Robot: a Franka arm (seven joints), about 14 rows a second.
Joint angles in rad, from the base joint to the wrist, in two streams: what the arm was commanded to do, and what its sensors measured. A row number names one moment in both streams.
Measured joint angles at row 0:
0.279 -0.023 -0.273 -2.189 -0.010 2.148 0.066
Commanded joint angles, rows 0 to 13:
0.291 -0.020 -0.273 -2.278 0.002 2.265 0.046
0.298 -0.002 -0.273 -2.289 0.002 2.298 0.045
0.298 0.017 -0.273 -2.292 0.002 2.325 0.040
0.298 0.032 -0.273 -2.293 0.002 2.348 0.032
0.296 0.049 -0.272 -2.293 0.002 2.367 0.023
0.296 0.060 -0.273 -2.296 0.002 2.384 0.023
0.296 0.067 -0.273 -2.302 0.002 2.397 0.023
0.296 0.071 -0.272 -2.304 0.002 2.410 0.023
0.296 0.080 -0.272 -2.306 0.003 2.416 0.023
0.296 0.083 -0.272 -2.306 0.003 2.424 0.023
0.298 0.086 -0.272 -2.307 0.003 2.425 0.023
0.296 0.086 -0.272 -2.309 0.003 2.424 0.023
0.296 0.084 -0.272 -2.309 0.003 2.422 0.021
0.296 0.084 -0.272 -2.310 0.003 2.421 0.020
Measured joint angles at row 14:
0.289 0.089 -0.267 -2.300 -0.010 2.402 0.050
